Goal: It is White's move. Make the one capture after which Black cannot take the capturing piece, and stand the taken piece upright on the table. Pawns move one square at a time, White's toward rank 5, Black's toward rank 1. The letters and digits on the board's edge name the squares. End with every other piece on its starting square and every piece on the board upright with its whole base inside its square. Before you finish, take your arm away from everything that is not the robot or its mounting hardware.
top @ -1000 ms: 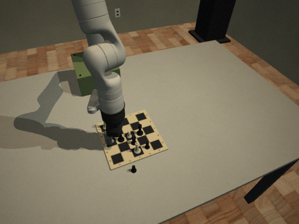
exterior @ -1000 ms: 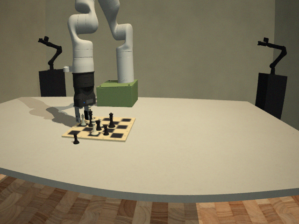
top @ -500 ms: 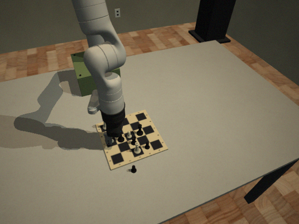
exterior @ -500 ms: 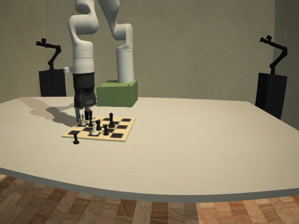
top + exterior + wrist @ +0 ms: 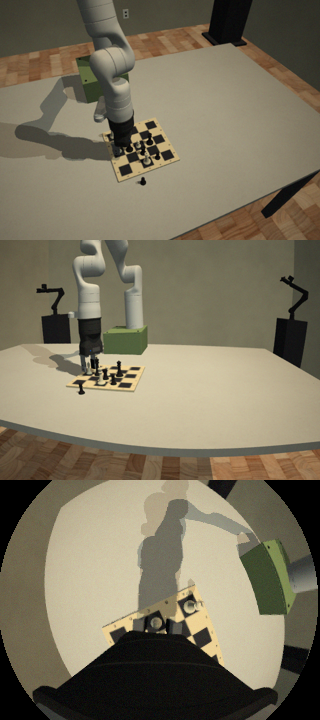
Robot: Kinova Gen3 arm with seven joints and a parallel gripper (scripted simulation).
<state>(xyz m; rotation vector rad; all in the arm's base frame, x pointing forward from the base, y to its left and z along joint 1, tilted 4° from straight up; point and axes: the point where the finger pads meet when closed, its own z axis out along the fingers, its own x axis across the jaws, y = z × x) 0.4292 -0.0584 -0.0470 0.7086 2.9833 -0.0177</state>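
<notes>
Now: the tall black piece 1 cm ahead of my hand and 4 cm to the left of it. The rest, counted from my hand: chessboard (8 cm to the left, 3 cm below); white pawn (7 cm to the left, 2 cm below); tall white piece (7 cm behind).
</notes>
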